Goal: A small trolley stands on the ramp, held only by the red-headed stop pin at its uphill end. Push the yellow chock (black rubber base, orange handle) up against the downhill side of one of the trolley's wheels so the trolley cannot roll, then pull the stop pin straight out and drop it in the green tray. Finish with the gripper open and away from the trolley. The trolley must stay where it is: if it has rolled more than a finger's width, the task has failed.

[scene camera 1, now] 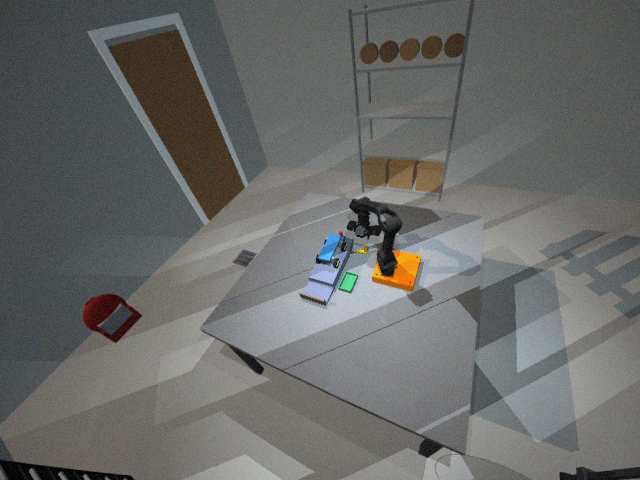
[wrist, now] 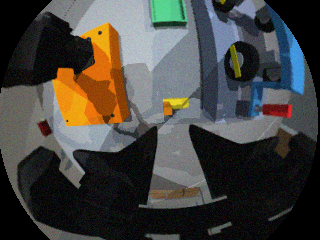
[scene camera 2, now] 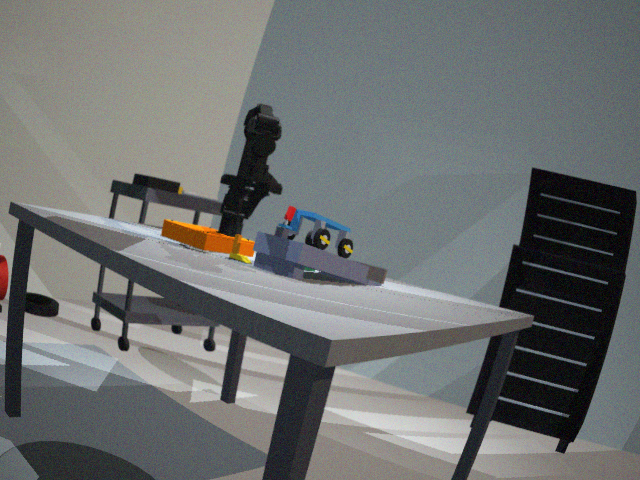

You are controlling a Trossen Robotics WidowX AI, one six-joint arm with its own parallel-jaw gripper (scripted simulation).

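Observation:
I can see my gripper (scene camera 2: 242,215), and the wrist view shows my gripper too (wrist: 173,128).

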